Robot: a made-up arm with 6 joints. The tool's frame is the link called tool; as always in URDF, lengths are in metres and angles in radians. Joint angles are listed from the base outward. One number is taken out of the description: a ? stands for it. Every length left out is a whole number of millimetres.
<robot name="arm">
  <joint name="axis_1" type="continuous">
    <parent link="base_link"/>
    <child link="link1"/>
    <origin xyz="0 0 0.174" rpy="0 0 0"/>
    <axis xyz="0 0 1"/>
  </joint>
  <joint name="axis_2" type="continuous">
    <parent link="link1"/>
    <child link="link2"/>
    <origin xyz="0 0 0" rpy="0 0 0"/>
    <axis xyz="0 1 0"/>
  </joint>
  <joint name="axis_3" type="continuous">
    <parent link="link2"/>
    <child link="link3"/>
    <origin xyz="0 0 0.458" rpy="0 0 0"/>
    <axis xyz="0 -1 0"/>
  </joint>
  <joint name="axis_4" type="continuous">
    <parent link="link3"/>
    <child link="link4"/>
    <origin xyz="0.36 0 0" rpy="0 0 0"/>
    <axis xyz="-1 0 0"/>
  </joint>
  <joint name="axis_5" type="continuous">
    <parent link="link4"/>
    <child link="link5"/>
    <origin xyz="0 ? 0" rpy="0 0 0"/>
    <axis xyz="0 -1 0"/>
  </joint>
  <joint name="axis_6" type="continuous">
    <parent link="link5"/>
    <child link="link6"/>
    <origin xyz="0 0 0" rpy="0 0 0"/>
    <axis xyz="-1 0 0"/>
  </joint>
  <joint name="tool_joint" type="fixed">
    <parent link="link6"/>
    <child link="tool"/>
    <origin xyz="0 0 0" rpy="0 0 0"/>
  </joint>
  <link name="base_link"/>
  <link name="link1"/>
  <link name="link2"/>
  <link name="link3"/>
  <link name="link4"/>
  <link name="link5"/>
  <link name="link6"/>
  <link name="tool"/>
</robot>
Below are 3 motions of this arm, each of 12 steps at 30 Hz.
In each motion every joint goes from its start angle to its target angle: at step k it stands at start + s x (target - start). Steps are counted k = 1, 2, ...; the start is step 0. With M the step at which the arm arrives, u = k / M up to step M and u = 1 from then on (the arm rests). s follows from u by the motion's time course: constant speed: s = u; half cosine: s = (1 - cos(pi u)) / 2; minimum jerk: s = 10 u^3 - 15 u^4 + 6 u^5.
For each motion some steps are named. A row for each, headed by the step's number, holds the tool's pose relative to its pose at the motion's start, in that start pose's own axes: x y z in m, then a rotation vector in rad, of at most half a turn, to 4 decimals.
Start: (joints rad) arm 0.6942 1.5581 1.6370 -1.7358 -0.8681 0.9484
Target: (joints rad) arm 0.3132 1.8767 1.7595 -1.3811 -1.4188 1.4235
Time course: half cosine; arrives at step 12
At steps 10, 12:
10: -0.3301 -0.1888 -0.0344 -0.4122 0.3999 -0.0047
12: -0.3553 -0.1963 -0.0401 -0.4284 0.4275 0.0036

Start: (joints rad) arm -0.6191 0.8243 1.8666 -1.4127 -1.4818 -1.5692
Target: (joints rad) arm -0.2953 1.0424 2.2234 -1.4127 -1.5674 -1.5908
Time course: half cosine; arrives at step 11
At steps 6, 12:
6: 0.1162 -0.0261 -0.0005 -0.0687 0.1684 -0.1229
12: 0.2001 -0.0585 -0.0154 -0.1236 0.2959 -0.2077

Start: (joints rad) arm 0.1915 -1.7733 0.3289 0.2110 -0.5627 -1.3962
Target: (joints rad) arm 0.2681 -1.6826 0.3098 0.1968 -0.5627 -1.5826
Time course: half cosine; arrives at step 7
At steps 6, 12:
6: 0.0647 -0.0471 0.0236 0.2493 0.0411 -0.1061
12: 0.0680 -0.0498 0.0246 0.2623 0.0429 -0.1118

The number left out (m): -0.117
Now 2 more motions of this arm.
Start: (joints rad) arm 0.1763 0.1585 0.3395 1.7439 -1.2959 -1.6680
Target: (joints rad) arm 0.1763 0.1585 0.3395 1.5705 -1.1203 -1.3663
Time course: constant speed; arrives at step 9
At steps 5, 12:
5: 0.0108 -0.0031 -0.0002 -0.1367 0.0927 0.0963
12: 0.0194 -0.0056 -0.0012 -0.2387 0.1530 0.1840

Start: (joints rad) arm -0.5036 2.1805 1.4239 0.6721 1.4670 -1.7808
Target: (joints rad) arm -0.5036 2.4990 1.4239 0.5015 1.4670 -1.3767
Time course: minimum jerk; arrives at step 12
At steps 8, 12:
8: -0.1757 -0.0508 -0.1217 -0.1615 -0.1288 -0.2010
12: -0.2230 -0.0547 -0.1561 -0.2078 -0.1521 -0.2644

